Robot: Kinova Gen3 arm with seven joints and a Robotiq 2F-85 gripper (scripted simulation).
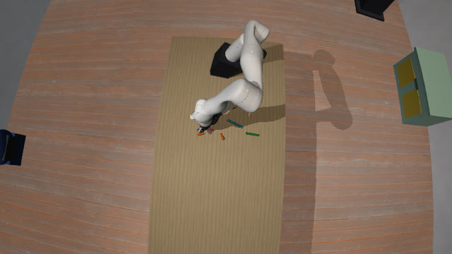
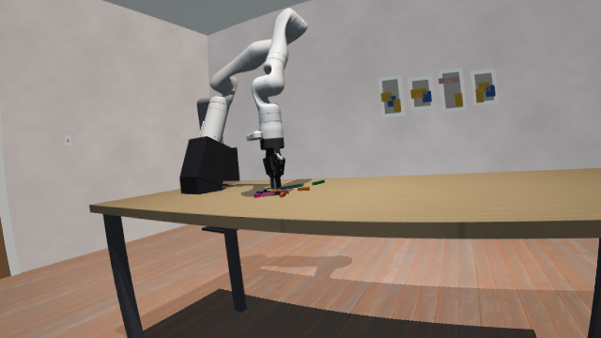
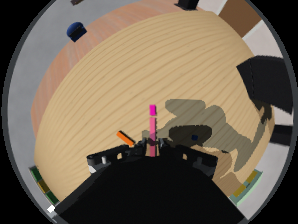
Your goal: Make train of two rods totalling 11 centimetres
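The pink rod is 30 mm below my hand. From my hand the other things lie so: magenta rod 30 mm behind, 60 mm to the right, 30 mm below; then turquoise rod 50 mm behind, 160 mm to the left, 30 mm below; then blue rod 80 mm behind, 40 mm to the left, 30 mm below.
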